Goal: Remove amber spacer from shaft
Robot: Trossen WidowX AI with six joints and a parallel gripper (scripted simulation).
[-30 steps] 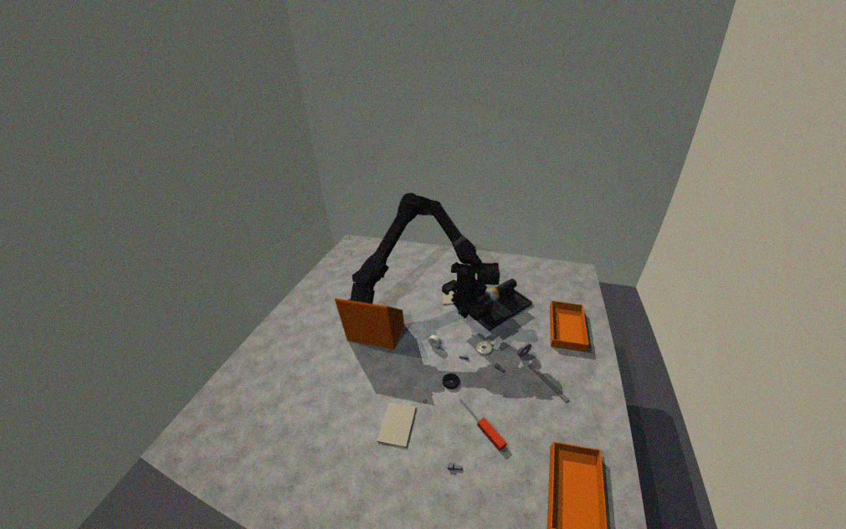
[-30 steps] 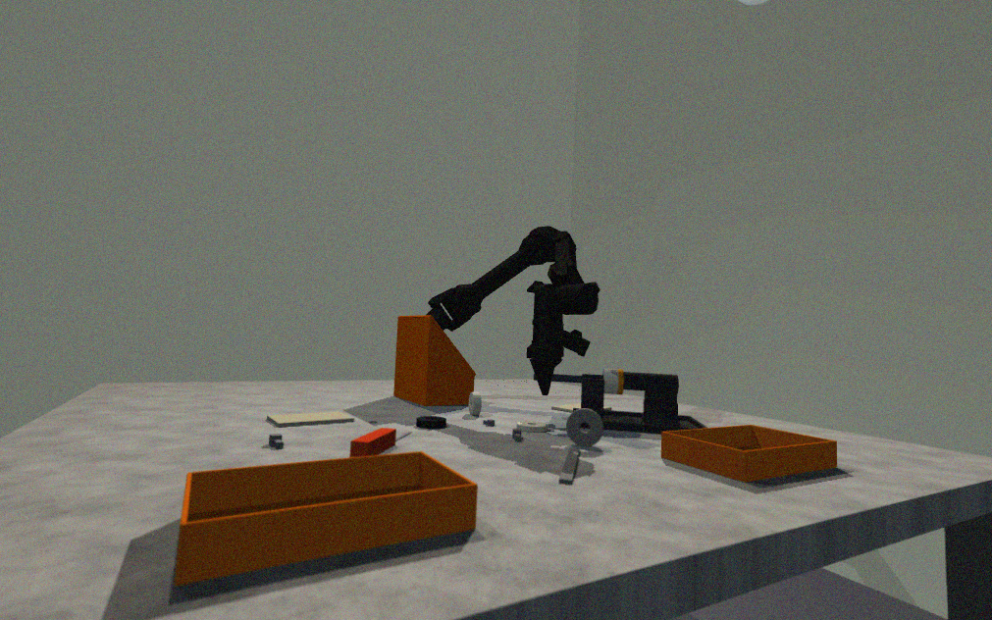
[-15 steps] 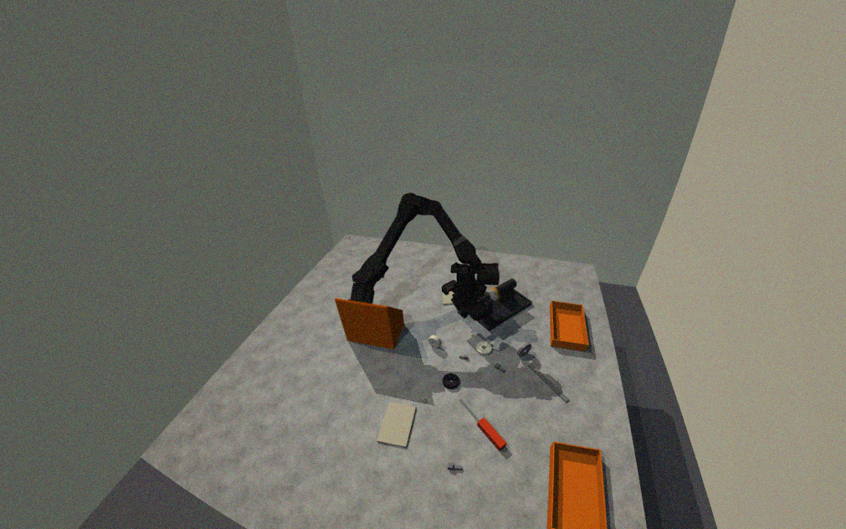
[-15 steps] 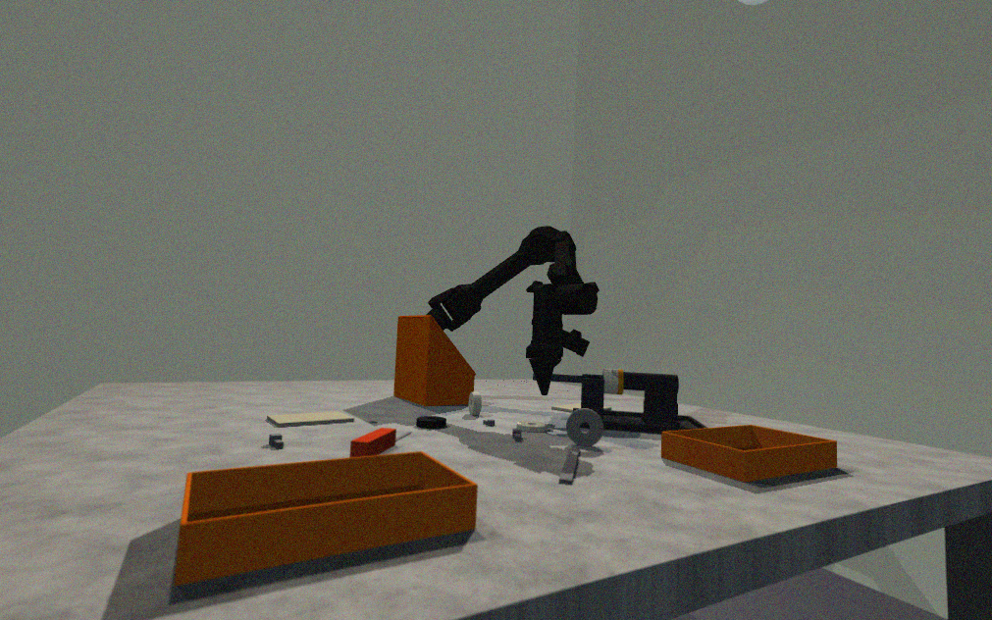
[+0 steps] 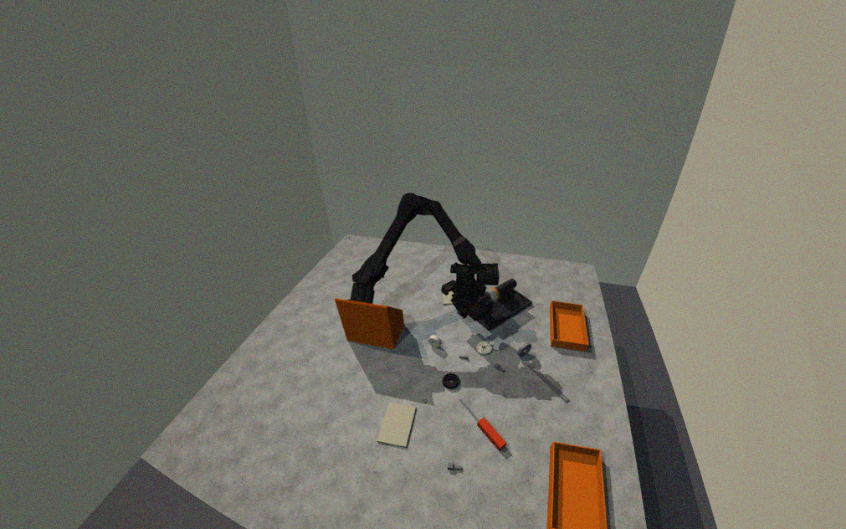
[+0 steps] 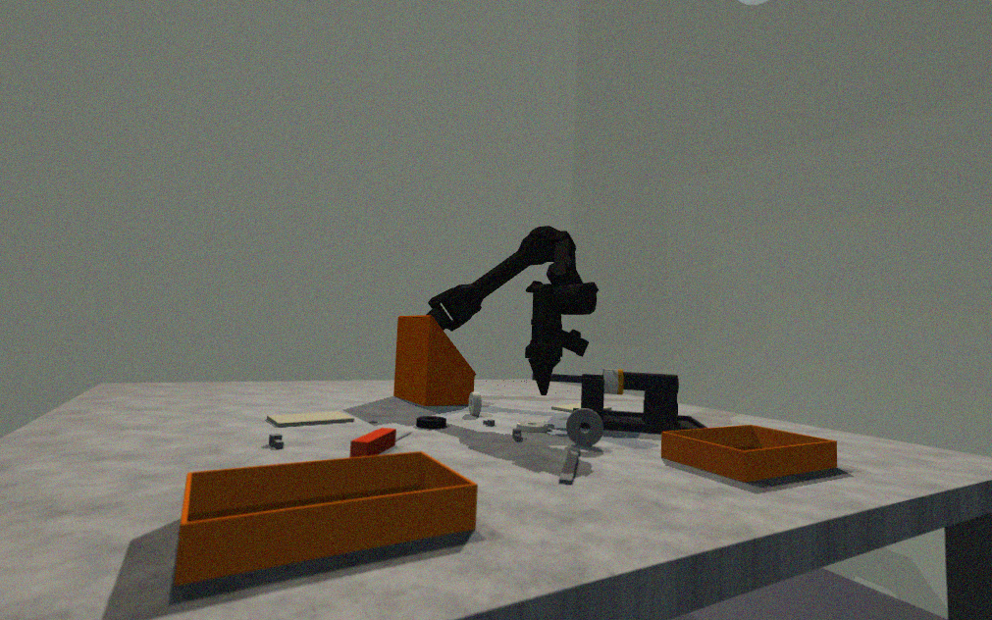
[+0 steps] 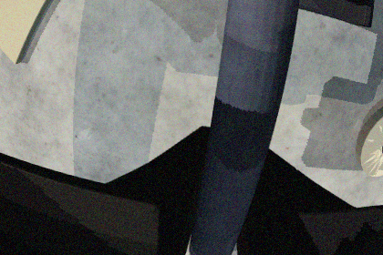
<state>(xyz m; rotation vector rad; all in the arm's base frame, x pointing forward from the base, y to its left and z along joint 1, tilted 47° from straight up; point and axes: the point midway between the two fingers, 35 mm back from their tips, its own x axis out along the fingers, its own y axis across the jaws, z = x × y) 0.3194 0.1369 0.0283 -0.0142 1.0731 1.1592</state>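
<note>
My gripper tip is 4 cm short of the dark shaft, 5 cm to the right of it and 3 cm below it. Also, from my gripper tip: amber spacer 10 cm ahead, 11 cm to the left, 3 cm above; then white spacer 8 cm ahead, 9 cm to the left, 3 cm above; then white ring 8 cm ahead, 9 cm to the right, 4 cm below.
</note>
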